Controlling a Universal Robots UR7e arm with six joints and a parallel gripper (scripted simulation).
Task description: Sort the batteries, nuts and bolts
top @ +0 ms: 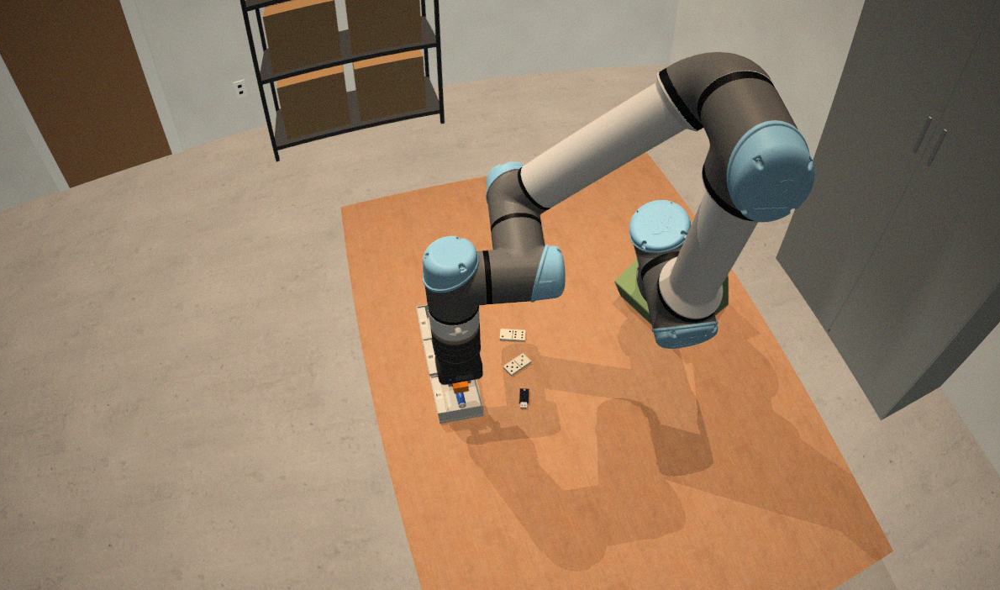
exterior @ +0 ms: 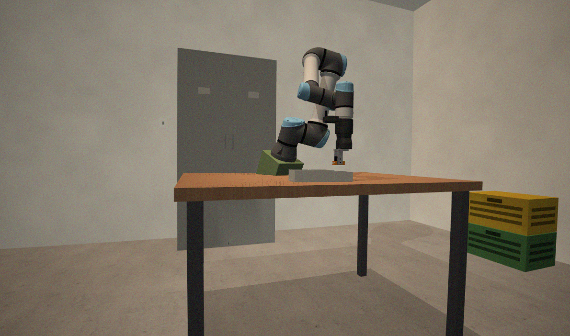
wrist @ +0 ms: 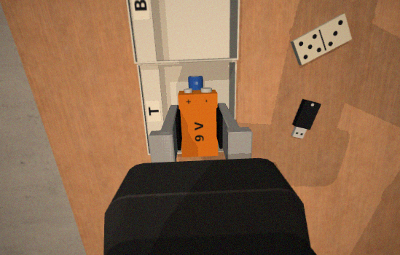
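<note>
My hand is 7 cm above the blue cylindrical battery. Round my hand: black USB stick: 11 cm behind, 5 cm to the left, 8 cm below; orange 9 V battery: 1 cm to the right, 1 cm below; grey bin row: 1 cm behind, 8 cm to the right, 6 cm below.
</note>
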